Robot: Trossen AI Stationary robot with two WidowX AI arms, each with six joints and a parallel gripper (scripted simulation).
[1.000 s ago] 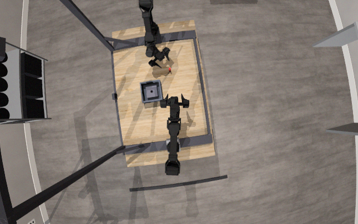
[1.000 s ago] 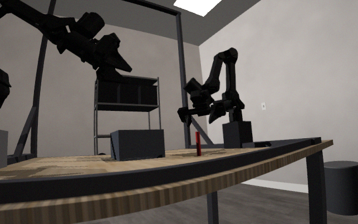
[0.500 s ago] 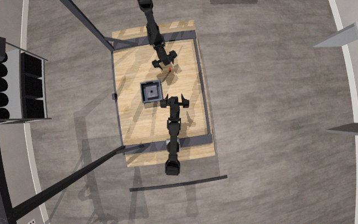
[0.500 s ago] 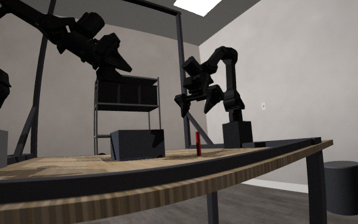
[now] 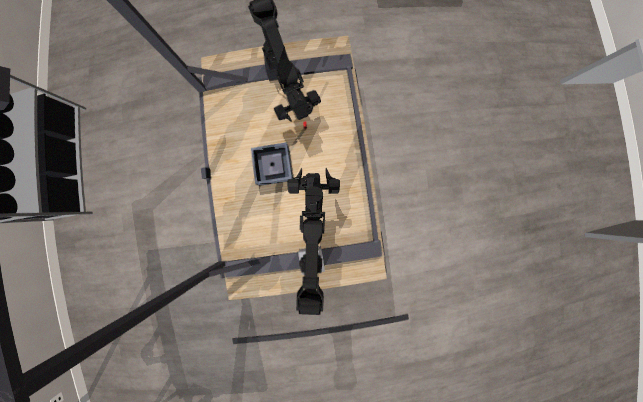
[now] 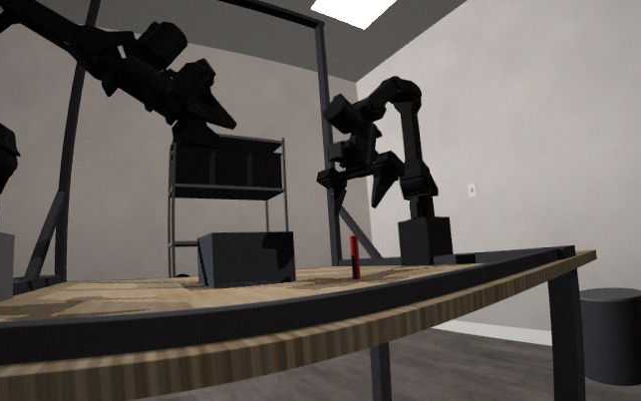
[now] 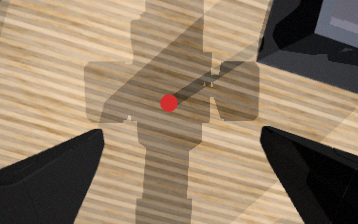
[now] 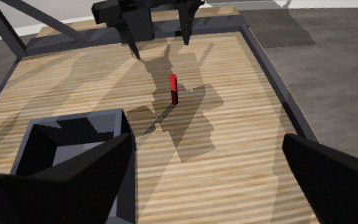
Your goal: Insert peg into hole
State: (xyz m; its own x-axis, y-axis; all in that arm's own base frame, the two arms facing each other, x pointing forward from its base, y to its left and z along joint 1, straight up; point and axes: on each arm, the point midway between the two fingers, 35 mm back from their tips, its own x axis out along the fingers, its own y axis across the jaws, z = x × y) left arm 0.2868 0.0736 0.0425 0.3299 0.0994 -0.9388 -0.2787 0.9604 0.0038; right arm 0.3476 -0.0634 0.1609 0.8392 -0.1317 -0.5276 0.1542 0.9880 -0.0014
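My left hand is 120 mm above the red peg, 30 mm to the left of it and 20 mm short of it. Also, from my left hand: plate: 180 mm to the right, 160 mm behind, 120 mm below; box: 180 mm to the right, 160 mm behind, 130 mm below.
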